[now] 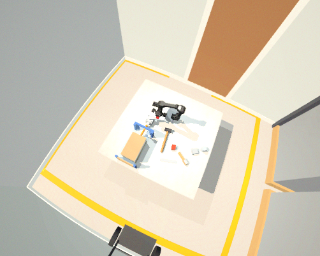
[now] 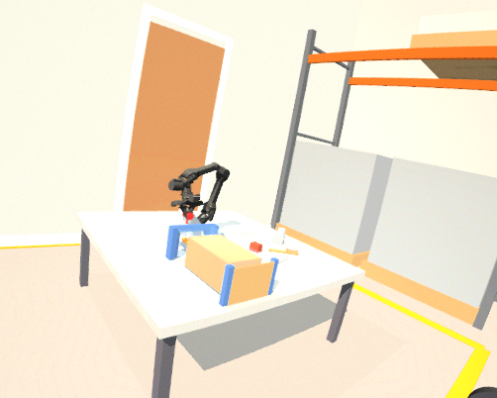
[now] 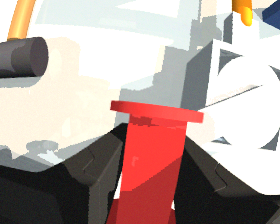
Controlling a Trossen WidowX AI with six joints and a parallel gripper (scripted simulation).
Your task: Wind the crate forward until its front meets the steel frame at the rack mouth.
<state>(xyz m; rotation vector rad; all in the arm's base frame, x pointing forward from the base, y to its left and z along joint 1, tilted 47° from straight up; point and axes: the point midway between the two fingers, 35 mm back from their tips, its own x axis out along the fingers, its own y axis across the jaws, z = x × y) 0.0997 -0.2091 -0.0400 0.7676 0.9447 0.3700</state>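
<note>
Now: gripper tip 3 cm to the left of the winch handle and 3 cm above it. The rest, counted from my gripper tip: winch (10 cm to the right, 10 cm below, 1 cm ahead); then red grip (1 cm behind); then cubby (43 cm ahead, 12 cm to the right, 5 cm below).
</note>
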